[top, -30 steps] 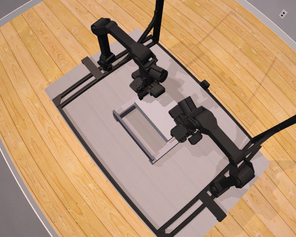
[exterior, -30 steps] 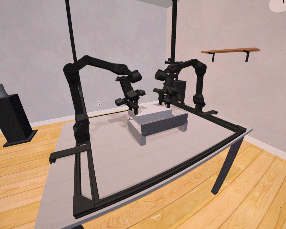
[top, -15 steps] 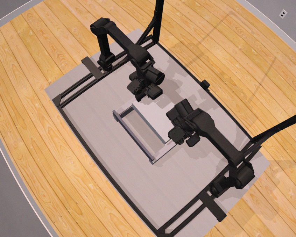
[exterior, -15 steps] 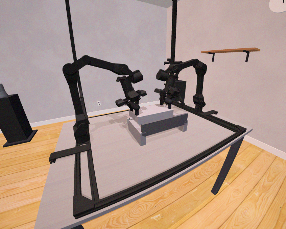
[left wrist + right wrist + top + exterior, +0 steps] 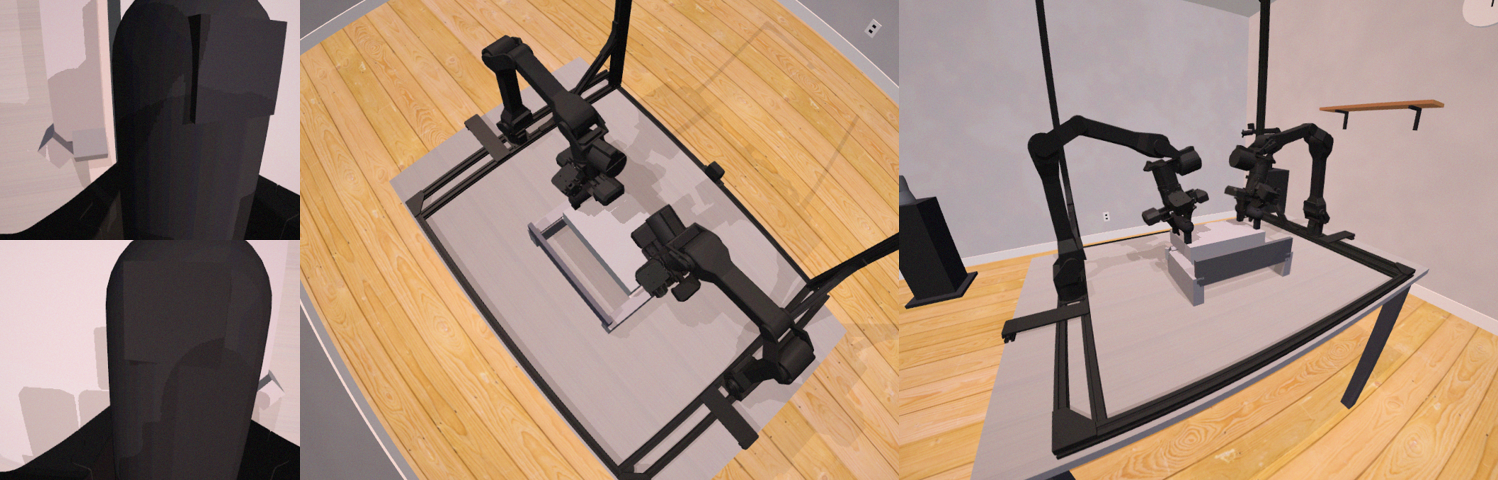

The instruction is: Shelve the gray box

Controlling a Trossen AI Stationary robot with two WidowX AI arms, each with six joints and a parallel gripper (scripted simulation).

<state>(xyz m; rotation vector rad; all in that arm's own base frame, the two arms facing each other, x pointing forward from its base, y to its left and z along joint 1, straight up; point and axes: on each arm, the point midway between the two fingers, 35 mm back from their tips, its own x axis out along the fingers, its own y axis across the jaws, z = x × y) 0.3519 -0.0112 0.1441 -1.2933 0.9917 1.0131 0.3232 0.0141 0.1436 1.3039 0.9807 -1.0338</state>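
The gray box is 12 cm to the right of my left hand and 5 cm below it. The rest, counted from my left hand: dark back wall of shelf: 16 cm ahead, 12 cm to the right, 7 cm below.
Now: the gray box 120 mm to the left of my right hand and 50 mm below it. The rest, counted from my right hand: dark back wall of shelf: 170 mm ahead, 120 mm to the left, 70 mm below.
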